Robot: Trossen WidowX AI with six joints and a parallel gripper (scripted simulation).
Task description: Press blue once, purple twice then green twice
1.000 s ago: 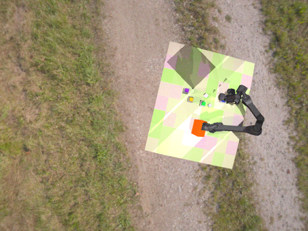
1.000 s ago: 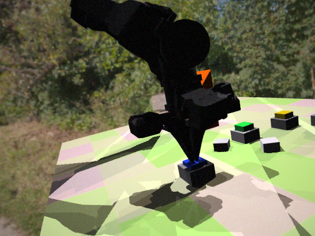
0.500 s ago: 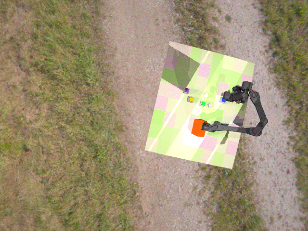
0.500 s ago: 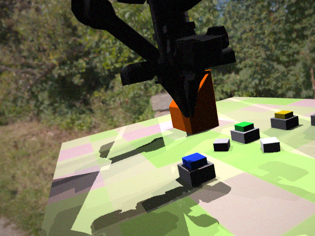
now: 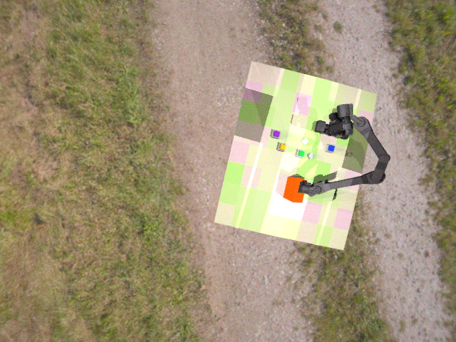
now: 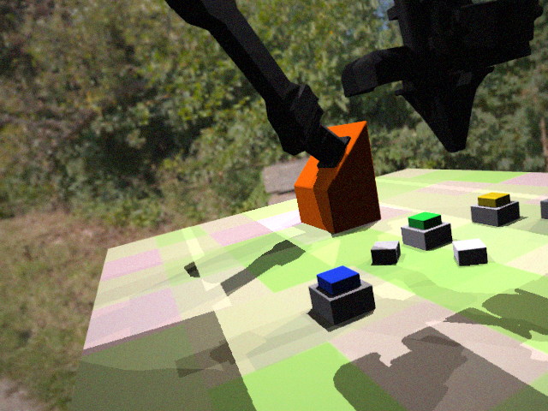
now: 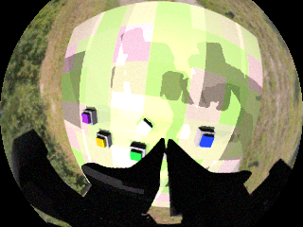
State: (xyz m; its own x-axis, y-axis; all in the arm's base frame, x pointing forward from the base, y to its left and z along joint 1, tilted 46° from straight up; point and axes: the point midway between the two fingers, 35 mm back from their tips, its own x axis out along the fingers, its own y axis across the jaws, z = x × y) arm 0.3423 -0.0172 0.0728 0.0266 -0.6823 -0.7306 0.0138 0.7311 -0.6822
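Now: the purple button 250 mm to the left of my gripper tip, 110 mm below it and 40 mm behind it. Also, from my gripper tip: blue button (120 mm to the right, 110 mm below, 50 mm behind); yellow button (190 mm to the left, 120 mm behind, 110 mm below); green button (130 mm behind, 110 mm below, 60 mm to the left).
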